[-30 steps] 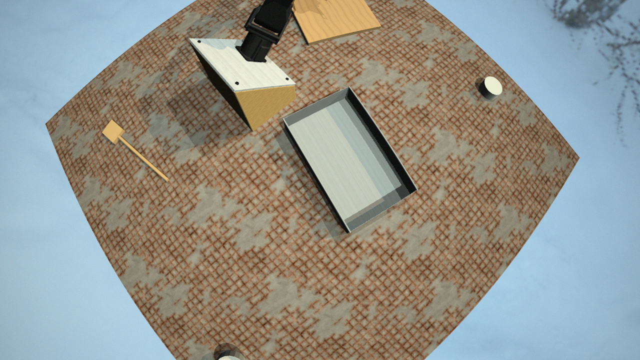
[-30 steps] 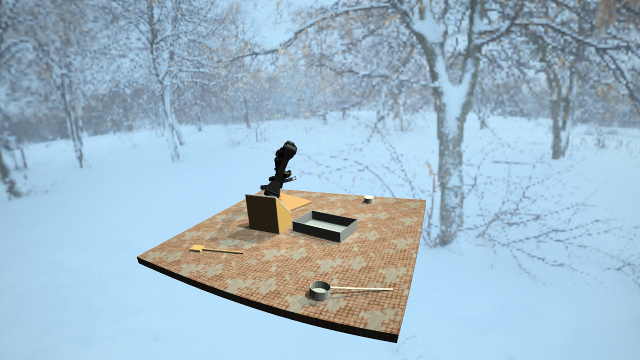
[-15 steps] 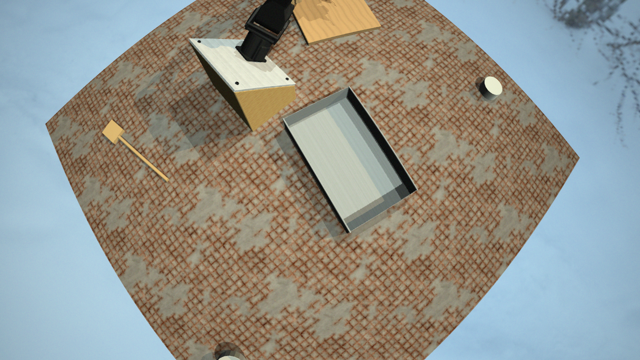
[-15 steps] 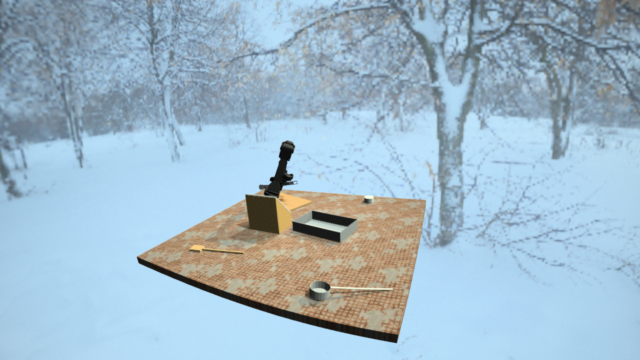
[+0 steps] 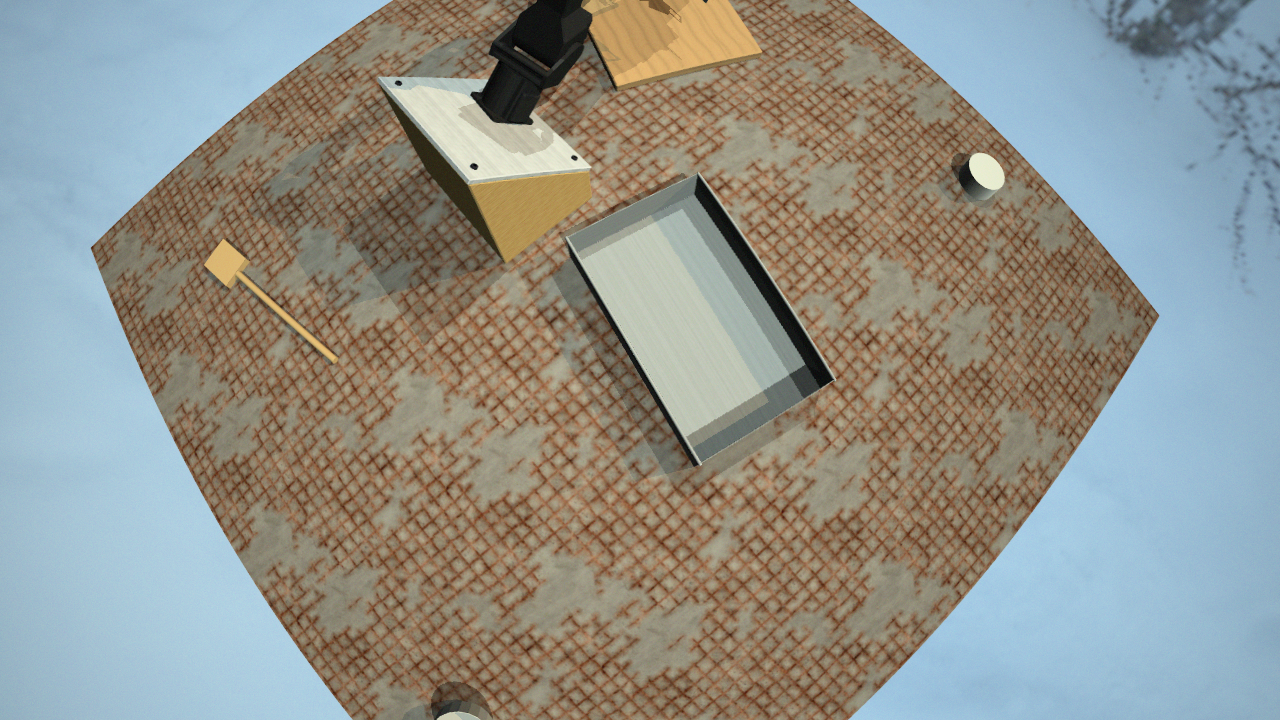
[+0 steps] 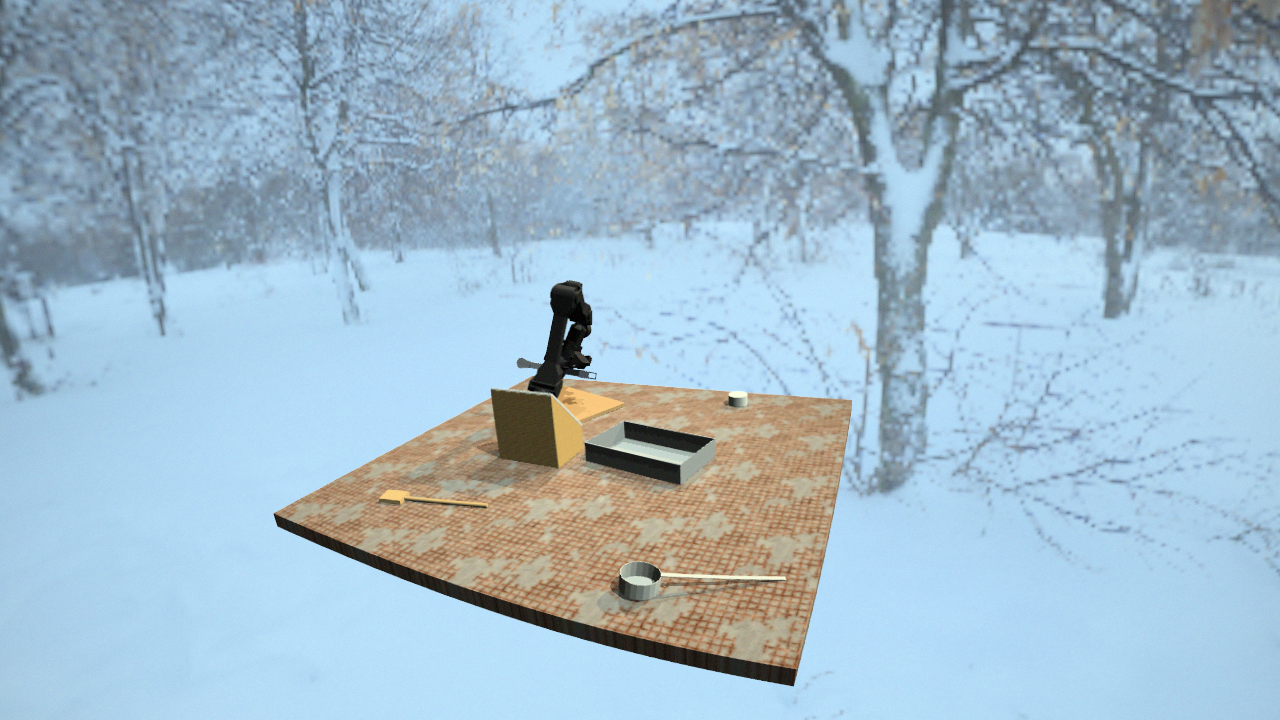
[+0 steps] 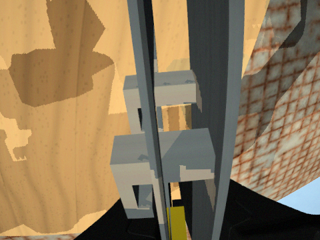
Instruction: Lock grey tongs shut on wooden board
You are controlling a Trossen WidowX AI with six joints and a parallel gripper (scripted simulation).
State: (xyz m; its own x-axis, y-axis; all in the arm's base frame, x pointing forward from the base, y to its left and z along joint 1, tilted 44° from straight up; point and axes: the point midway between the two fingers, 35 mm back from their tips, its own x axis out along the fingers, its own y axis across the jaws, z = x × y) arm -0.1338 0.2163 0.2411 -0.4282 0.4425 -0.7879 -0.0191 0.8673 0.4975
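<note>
The yellow piece is 20 mm ahead of my gripper tip, 10 mm to the left of it and 40 mm above it. The rest, counted from my gripper tip: wooden board: 30 mm to the left, 90 mm below; then small white cylinder: 570 mm ahead, 240 mm to the left, 80 mm below; then grey roasting tin: 480 mm ahead, 270 mm to the right, 70 mm below.
</note>
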